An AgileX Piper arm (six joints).
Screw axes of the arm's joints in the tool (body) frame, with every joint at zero. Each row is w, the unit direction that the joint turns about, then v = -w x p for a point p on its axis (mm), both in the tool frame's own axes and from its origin. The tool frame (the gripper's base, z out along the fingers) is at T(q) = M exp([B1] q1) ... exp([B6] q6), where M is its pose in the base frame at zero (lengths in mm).
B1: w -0.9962 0 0.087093 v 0.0 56.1 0.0
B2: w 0 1 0 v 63.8 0.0 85.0
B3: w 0 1 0 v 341.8 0.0 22.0
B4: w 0 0 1 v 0.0 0.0 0.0
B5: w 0 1 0 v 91.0 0.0 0.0
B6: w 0 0 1 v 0.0 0.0 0.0
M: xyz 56.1 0.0 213.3 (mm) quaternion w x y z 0.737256 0 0.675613 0
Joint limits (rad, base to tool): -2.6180..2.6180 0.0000..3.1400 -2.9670..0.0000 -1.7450..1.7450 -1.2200..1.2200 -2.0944..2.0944
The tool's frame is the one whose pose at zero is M.
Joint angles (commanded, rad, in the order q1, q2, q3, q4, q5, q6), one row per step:
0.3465 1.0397 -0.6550 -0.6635 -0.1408 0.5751
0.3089 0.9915 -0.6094 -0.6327 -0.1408 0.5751
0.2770 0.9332 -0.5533 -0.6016 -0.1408 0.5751
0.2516 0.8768 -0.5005 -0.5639 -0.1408 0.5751
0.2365 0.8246 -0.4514 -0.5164 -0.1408 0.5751
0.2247 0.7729 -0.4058 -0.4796 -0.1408 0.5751
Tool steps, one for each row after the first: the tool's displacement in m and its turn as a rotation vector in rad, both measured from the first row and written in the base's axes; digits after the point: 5 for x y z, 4 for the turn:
-0.00861 -0.01197 -0.00450 0.0287 0.0070 -0.0466
-0.02035 -0.02271 -0.01110 0.0579 0.0136 -0.0875
-0.03188 -0.03129 -0.01777 0.0936 0.0201 -0.1236
-0.04277 -0.03732 -0.02464 0.1384 0.0295 -0.1521
-0.05325 -0.04223 -0.03113 0.1743 0.0329 -0.1738

